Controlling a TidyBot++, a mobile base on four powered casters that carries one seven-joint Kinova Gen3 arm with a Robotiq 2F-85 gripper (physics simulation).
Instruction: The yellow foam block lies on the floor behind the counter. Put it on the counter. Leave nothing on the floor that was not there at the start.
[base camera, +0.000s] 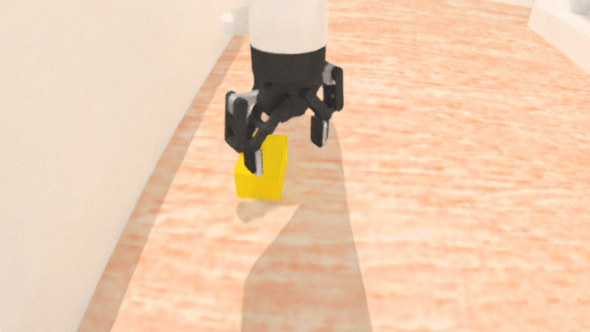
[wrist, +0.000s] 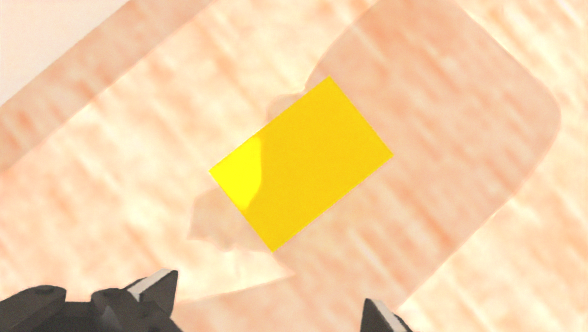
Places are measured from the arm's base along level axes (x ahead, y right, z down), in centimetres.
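Pixels of known places: gripper, fingertip midpoint: (base camera: 288, 157) (wrist: 268, 305).
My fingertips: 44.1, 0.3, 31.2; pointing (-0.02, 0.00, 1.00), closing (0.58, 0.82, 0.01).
Note:
Behind a point stands the place of what it marks, as x, y, z.
The yellow foam block (base camera: 267, 172) {46.0, -2.3, 35.2} (wrist: 302, 165) {50.0, -3.0, 35.1} lies on the wood-patterned floor. In the wrist view it sits near the middle, turned at a slant to the fingers, with a bright patch on its left corner. My gripper (base camera: 289, 150) {44.1, 0.3, 31.2} (wrist: 268, 305) {44.1, 0.3, 31.2} is open and empty, pointing down above the floor. In the base camera view its left finger covers part of the block. In the wrist view the block shows above the line between the two fingertips, so it is not between them. The counter top does not show in either view.
A pale upright panel (base camera: 90, 100) {35.5, -16.8, 17.5} runs along the left of the block, with a shaded strip of floor at its foot. A small white object (base camera: 235, 22) shows behind the arm at the upper left. A white edge (base camera: 562, 30) {118.1, 102.0, 32.7} stands at the upper right.

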